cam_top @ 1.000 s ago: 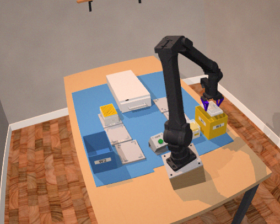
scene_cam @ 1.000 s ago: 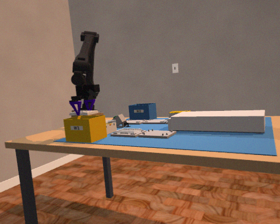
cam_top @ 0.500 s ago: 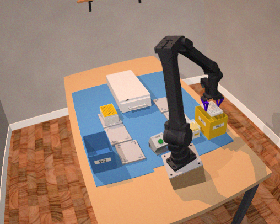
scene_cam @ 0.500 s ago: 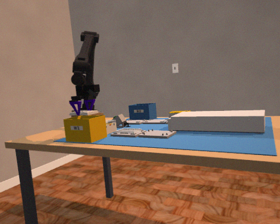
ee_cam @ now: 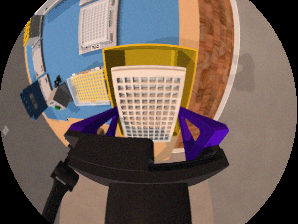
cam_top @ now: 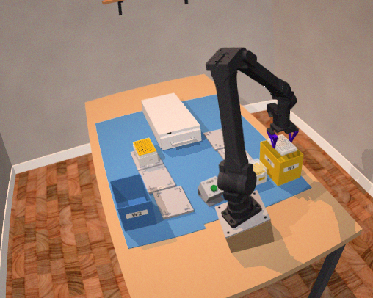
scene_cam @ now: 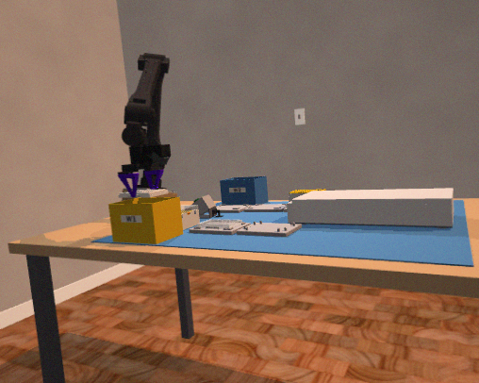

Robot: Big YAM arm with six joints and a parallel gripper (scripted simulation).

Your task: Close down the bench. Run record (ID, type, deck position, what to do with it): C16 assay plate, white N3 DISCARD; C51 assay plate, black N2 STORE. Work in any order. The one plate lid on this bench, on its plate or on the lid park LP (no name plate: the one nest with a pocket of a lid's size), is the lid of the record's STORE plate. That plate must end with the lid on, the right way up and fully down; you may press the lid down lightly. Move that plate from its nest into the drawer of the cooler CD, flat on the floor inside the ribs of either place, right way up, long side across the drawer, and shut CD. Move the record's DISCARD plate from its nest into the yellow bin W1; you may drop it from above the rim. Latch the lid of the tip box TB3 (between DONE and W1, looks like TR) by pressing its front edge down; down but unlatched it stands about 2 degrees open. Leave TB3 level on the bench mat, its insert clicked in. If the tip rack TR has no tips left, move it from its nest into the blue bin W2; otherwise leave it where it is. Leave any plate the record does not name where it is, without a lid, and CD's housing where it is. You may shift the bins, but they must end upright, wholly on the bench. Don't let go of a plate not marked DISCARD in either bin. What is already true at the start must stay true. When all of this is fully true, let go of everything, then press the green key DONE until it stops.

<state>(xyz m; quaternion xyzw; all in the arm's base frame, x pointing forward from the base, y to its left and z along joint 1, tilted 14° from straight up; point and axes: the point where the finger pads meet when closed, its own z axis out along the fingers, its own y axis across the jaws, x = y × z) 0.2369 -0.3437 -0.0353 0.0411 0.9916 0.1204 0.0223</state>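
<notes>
My gripper is now right at the white assay plate. The rest, counted from my hand: tip box TB3: 15 cm to the left, 10 cm below, 2 cm ahead; tip box lid: 15 cm to the left, 9 cm below, 2 cm ahead; yellow bin W1: 11 cm below.
</notes>
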